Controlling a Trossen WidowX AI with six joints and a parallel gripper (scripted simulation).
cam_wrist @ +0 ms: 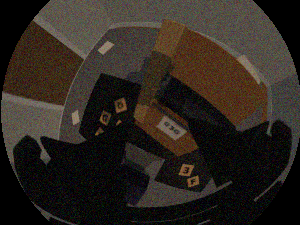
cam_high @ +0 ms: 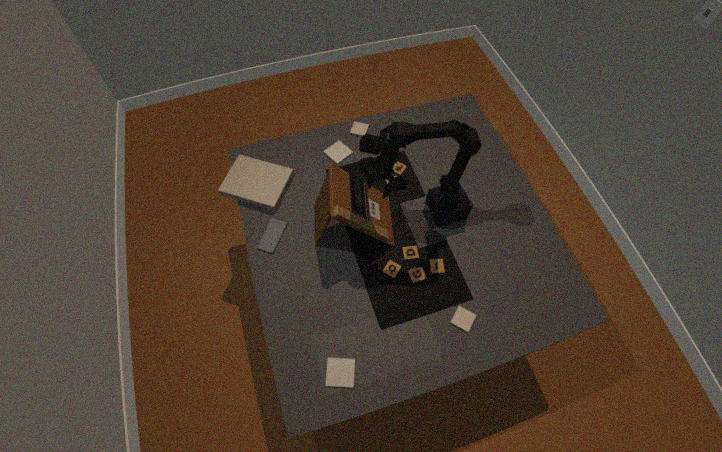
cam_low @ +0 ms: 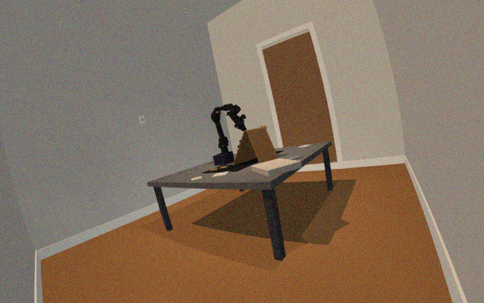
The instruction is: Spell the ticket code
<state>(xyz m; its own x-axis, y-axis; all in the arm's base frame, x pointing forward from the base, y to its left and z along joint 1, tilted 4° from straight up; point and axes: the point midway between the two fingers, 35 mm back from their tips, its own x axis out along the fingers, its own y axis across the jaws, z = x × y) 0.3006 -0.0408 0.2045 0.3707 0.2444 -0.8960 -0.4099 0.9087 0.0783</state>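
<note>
Right now my gripper tip is 1 cm past the white ticket, 4 cm to the left of it and 17 cm above it. Round my gripper tip: black mat: 11 cm behind, 4 cm to the left, 26 cm below; grey slab: 41 cm ahead, 10 cm to the right, 26 cm below; letter tile: 22 cm behind, 25 cm to the right, 26 cm below.
</note>
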